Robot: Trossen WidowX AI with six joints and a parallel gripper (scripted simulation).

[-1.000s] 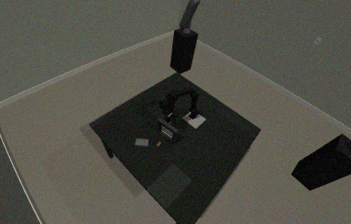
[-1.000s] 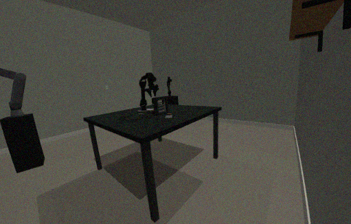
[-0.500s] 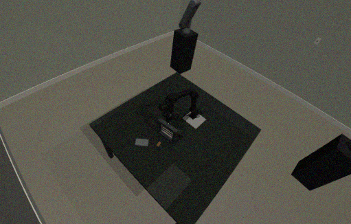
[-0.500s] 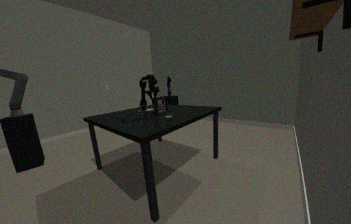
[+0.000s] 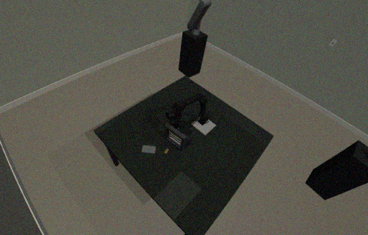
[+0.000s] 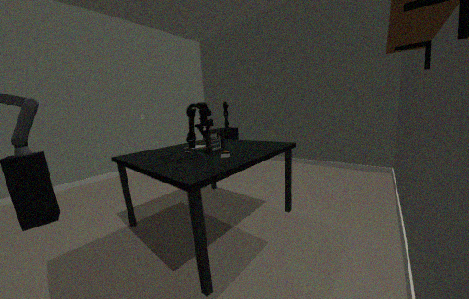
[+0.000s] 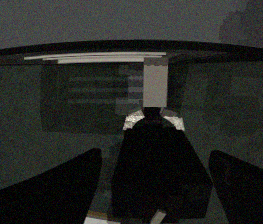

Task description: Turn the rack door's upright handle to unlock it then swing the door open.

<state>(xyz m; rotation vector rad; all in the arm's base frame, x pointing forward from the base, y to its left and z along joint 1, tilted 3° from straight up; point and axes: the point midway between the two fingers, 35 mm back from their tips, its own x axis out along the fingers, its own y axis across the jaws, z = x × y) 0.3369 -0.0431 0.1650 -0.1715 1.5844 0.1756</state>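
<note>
Now: gripper tip 1 cm past the dark handle and 4 cm above it. From my gripper tip the other things lie so: small orange piece 17 cm ahead, 9 cm to the left, 15 cm below.
</note>
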